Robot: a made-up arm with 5 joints. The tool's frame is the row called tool.
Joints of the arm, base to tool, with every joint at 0 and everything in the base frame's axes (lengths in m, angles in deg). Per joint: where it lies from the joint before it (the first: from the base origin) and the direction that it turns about. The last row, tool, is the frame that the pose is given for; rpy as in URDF.
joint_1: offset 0 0 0.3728 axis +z
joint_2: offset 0 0 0 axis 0 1 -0.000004
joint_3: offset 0.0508 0 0.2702 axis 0 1 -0.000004
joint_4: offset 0.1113 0 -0.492 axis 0 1 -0.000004
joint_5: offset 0.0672 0 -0.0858 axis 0 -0.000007 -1
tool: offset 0 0 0 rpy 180 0 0
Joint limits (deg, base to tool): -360..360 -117.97..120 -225..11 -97..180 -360..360
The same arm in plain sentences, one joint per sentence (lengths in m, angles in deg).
The arm has five revolute joints in a row. What follows holds with every joint at zero, and every direction is one of the base frame's.
Joint 1 sits 0.3728 m along +z from the base frame's origin and rotates about +z, from -360.00 to 360.00 deg.
Joint 2 sits at the same point as joint 1 and rotates about +y, from -117.97 to 120.00 deg.
Joint 3 sits 0.0508 m along +x and 0.2702 m along +z from joint 2 and rotates about +y, from -225.00 to 11.00 deg.
Joint 4 sits 0.1113 m along +x and 0.4920 m along -z from joint 3 and rotates about +y, from -97.00 to 180.00 deg.
Joint 5 sits 0.0672 m along +x and 0.0858 m along -z from joint 4 and rotates about -z, from -360.00 to 360.00 deg.
The tool frame, which is the frame that the pose is given for, sits at the same point as joint 5; its axes are the base frame's turned by roll 180.00, pitch 0.00 and yaw 0.00 deg (as in URDF: about the fixed x, then y, then z).

